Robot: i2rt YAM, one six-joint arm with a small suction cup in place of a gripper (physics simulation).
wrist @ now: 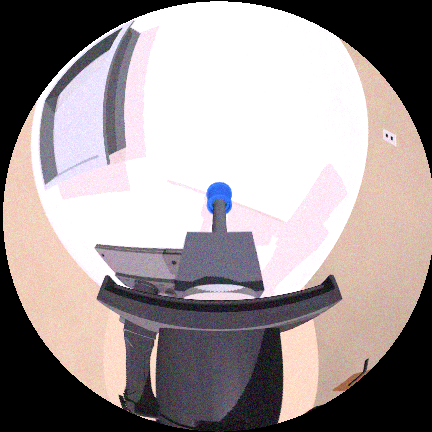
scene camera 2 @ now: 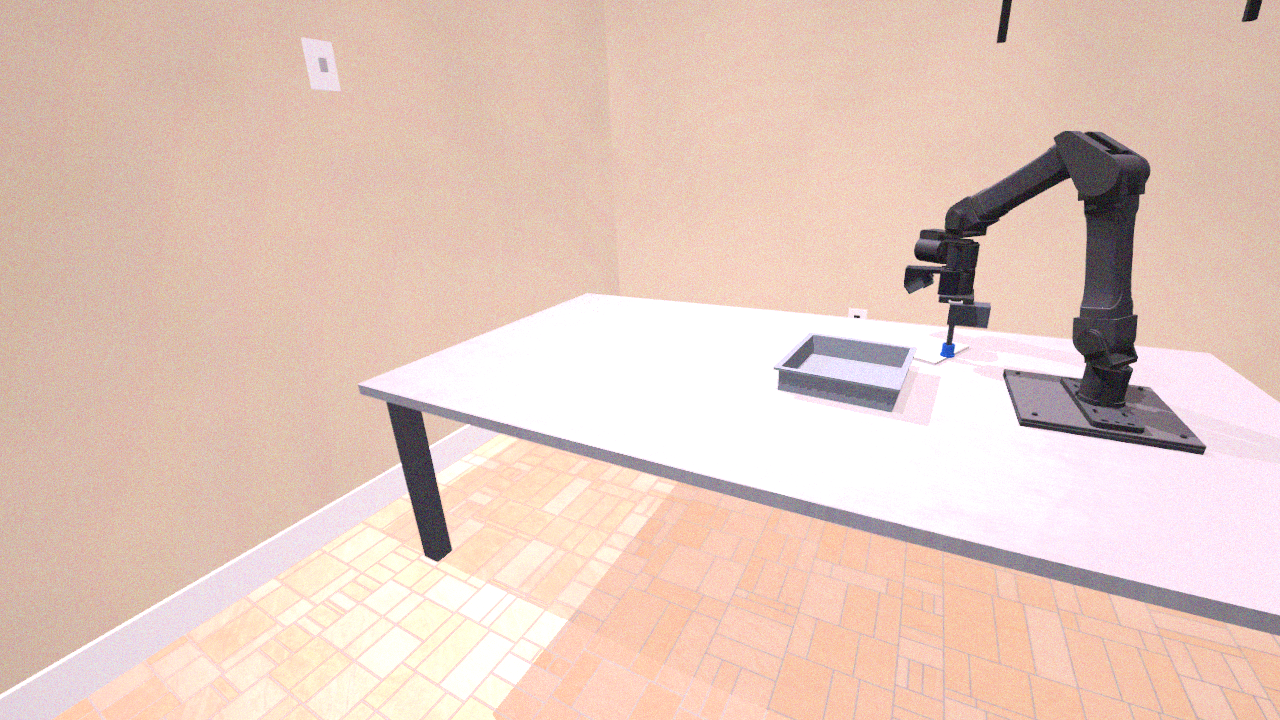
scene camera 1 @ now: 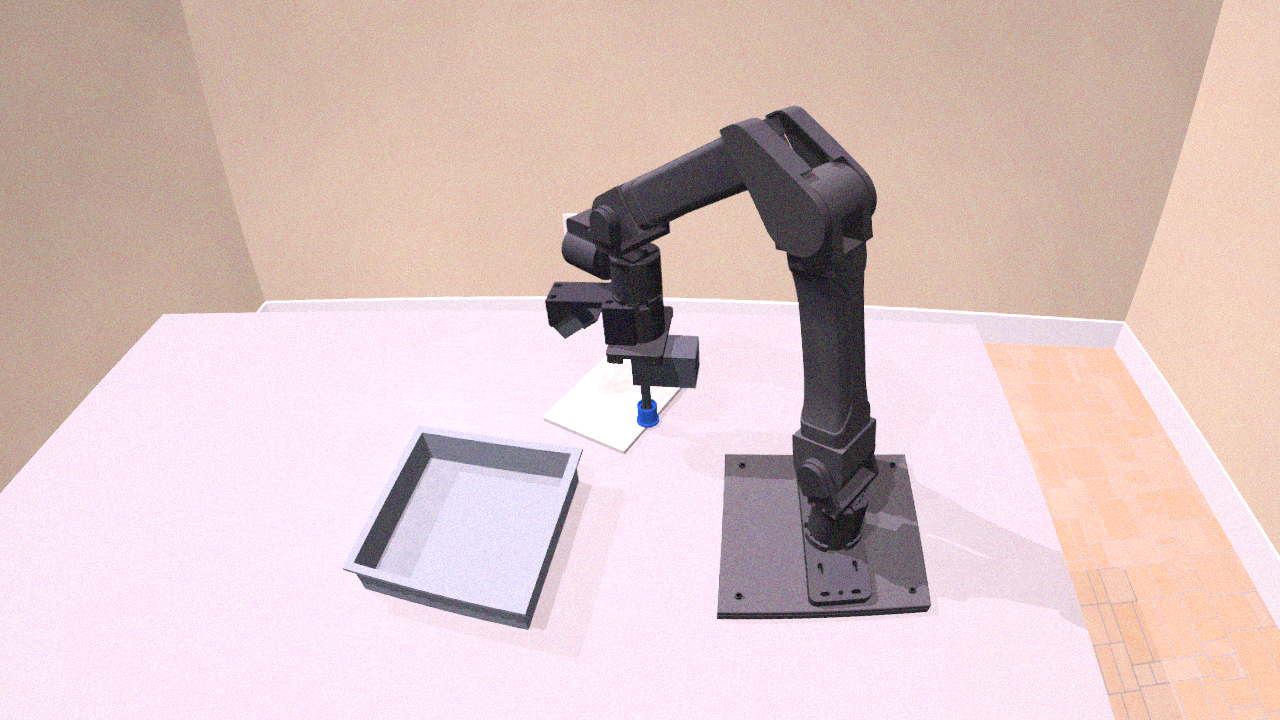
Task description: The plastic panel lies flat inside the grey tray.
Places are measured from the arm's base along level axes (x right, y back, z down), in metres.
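Where they show: hand, tool point: (wrist: pixel 218 192) (scene camera 2: pixel 947 355) (scene camera 1: pixel 648 420); arm's base, link origin: (wrist: pixel 147 282) (scene camera 2: pixel 1097 404) (scene camera 1: pixel 831 534).
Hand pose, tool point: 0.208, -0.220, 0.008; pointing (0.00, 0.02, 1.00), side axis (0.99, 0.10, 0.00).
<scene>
Each offset is from my tool point to the centre of the thing, as dx, dy, dz.
The white plastic panel @(+0.048, -0.043, +0.003) (scene camera 1: pixel 595 410) (scene camera 2: pixel 932 355) (wrist: pixel 257 169) lies on the table top, right of and behind the grey tray @(-0.205, -0.199, -0.018) (scene camera 1: pixel 495 449) (scene camera 2: pixel 837 389) (wrist: pixel 116 92). The tray is square, open and holds nothing. My blue suction cup (scene camera 1: pixel 647 415) (scene camera 2: pixel 947 350) (wrist: pixel 219 196) points straight down and presses on the panel near its near right corner, so it holds the panel. The panel is outside the tray, a short gap from the tray's far right corner. Part of the panel is hidden behind my wrist in scene camera 1.
The arm's dark base plate (scene camera 1: pixel 766 572) sits on the table to the right of the tray. The table's far edge (scene camera 1: pixel 423 302) runs behind the panel. A wall outlet (scene camera 2: pixel 857 313) shows behind the table.
</scene>
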